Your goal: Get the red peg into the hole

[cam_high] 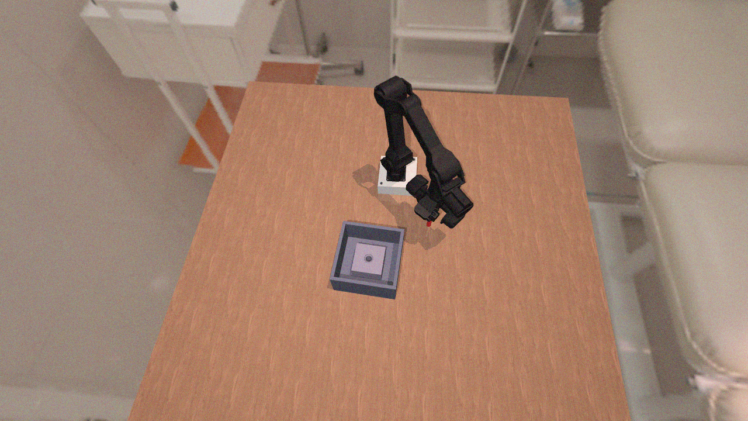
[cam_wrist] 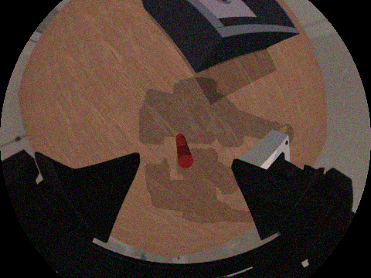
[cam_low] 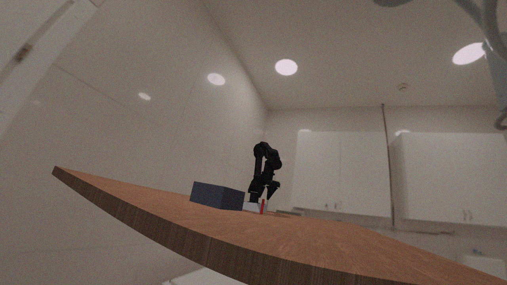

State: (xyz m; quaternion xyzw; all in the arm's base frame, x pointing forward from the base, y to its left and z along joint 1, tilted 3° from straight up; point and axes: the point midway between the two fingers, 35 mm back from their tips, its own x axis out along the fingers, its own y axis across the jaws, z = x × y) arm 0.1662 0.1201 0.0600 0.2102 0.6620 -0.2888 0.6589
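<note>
Now: gripper tip 40 mm above the red peg. From my gripper tip the other things lie so: pale plate (160 mm ahead, 180 mm to the right, 40 mm below); then blue-grey box (160 mm ahead, 180 mm to the right, 60 mm below).
</note>
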